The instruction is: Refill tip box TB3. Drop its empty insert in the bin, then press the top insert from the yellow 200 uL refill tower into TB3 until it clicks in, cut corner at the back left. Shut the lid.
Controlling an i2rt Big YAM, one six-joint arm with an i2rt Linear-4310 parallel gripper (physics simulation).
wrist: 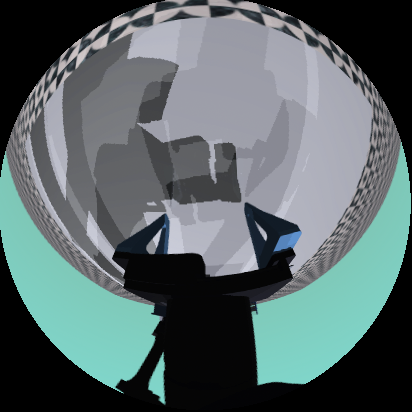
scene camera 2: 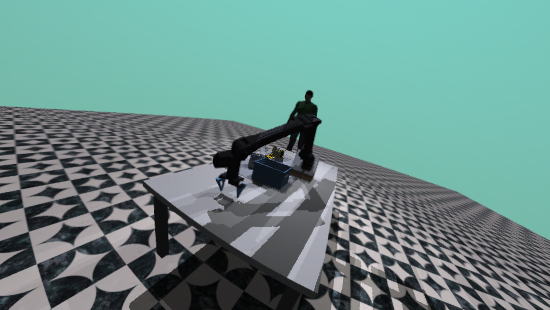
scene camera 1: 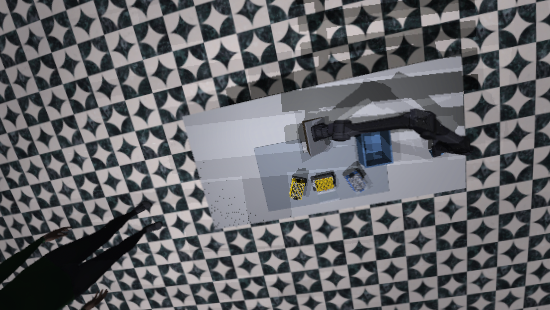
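Note:
My gripper (scene camera 1: 433, 146) (scene camera 2: 230, 192) (wrist: 204, 211) is open, with nothing between its blue fingers. It hangs above the bare table, on the far side of the blue bin from the arm's base. The bin (scene camera 1: 390, 149) (scene camera 2: 270, 177) stands open beneath the arm's reach. Three small racks or boxes stand in a row in scene camera 1: a yellow one (scene camera 1: 298, 188) at the left, a yellow one with a pale rim (scene camera 1: 324, 183) in the middle, and a turned grey-and-blue one (scene camera 1: 356, 180) at the right. Labels, cut corners and which is TB3 or the tower cannot be told.
The arm's base stands on a plate (scene camera 1: 308, 143) at the table's middle. A blue-grey mat (scene camera 1: 272, 170) lies under the racks. The grey table (scene camera 1: 235, 130) (scene camera 2: 182, 179) has its near edge close to the gripper in scene camera 2. A person (scene camera 2: 306, 108) stands beyond the table.

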